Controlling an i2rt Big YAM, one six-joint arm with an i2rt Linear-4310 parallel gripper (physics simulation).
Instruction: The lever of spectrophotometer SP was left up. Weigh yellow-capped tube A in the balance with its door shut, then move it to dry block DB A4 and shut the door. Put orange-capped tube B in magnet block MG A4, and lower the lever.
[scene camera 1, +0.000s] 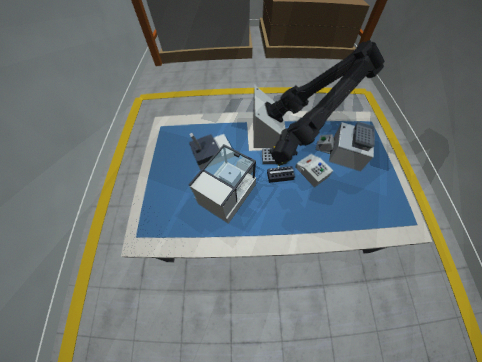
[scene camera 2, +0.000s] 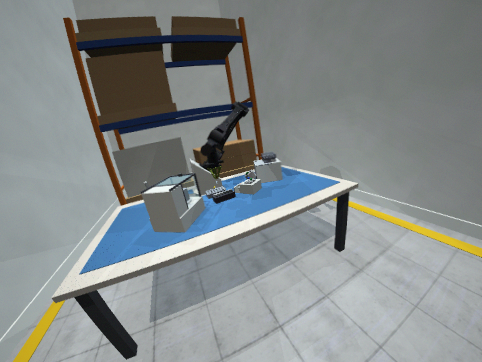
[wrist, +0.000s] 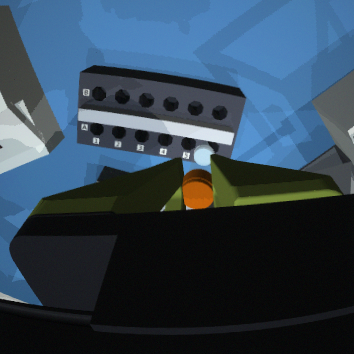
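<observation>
My gripper (scene camera 2: 216, 173) (wrist: 197, 169) is shut on orange-capped tube B (wrist: 198, 190). Its pale round end shows over the A5–A6 end of the black magnet block (scene camera 1: 281, 174) (scene camera 2: 224, 195) (wrist: 160, 120) in the wrist view; the height between them is unclear. The block's visible holes look empty. The glass-topped balance (scene camera 1: 212, 189) (scene camera 2: 167, 207) stands on the far side from the white keypad device; its door state is unclear. Yellow-capped tube A cannot be made out. A dark device (scene camera 1: 204, 148) with an upright post stands behind the balance. I cannot tell the spectrophotometer lever's position.
A grey tube rack (scene camera 1: 267, 156) lies behind the magnet block, partly under the arm. The white keypad device (scene camera 1: 314, 169) (scene camera 2: 249, 186) stands beside the block. A small green-marked device (scene camera 1: 326, 143) and a white box (scene camera 1: 351, 153) (scene camera 2: 270, 171) carrying a grey holed block (scene camera 1: 364, 135) stand at the right.
</observation>
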